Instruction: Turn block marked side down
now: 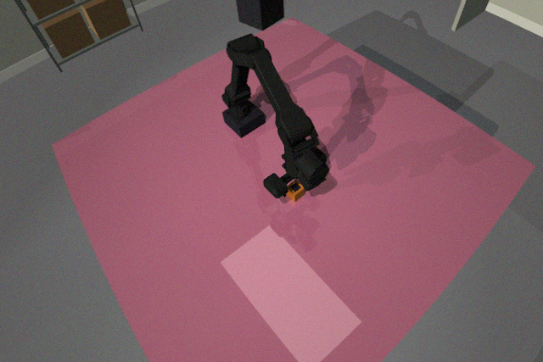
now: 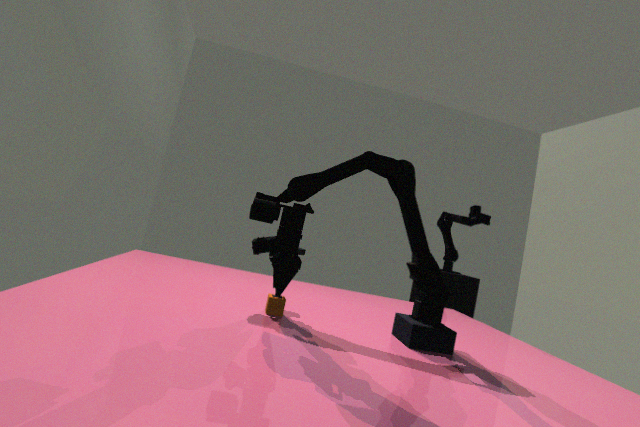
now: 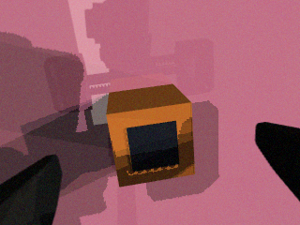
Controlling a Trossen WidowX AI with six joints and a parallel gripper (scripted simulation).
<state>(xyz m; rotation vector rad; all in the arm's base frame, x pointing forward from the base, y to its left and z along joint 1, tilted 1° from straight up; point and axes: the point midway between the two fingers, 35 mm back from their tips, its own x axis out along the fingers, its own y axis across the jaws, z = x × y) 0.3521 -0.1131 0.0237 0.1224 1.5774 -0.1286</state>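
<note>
The block is 20 mm below my gripper tip.
</note>
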